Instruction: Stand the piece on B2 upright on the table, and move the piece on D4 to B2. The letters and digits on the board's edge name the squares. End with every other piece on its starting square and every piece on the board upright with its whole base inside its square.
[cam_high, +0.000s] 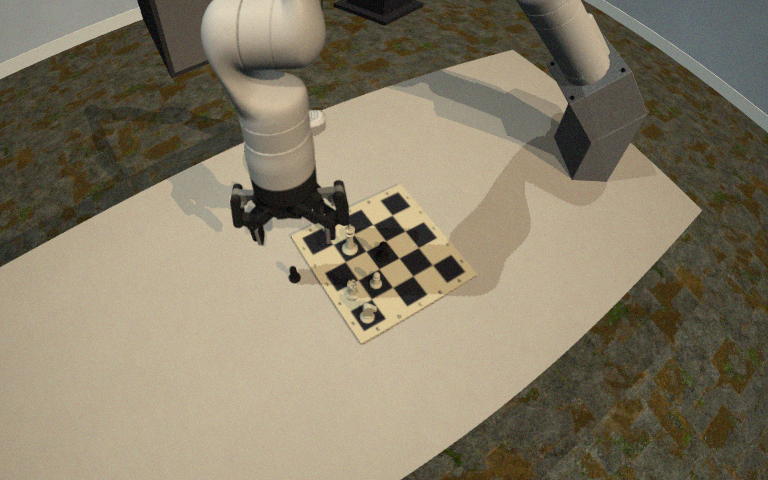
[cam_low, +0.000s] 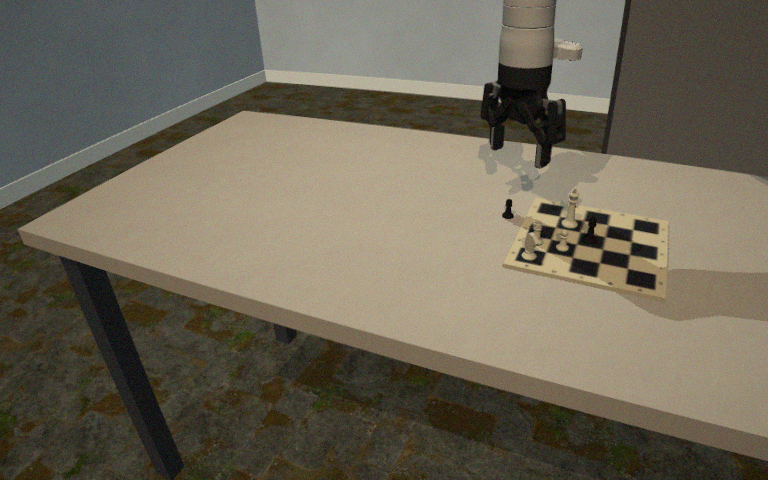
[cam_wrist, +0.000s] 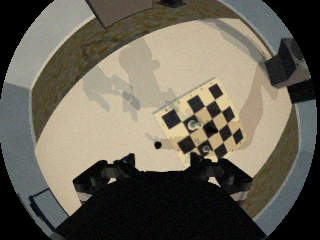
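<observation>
Now: hand 10 cm to the right of the white pawn, 10 cm above it and 6 cm past it. Also, from my hand: chessboard (11 cm below, 11 cm behind, 7 cm to the left); then white king (9 cm behind, 8 cm below, 2 cm to the left); then black pawn (10 cm below, 1 cm to the right, 1 cm ahead).
</observation>
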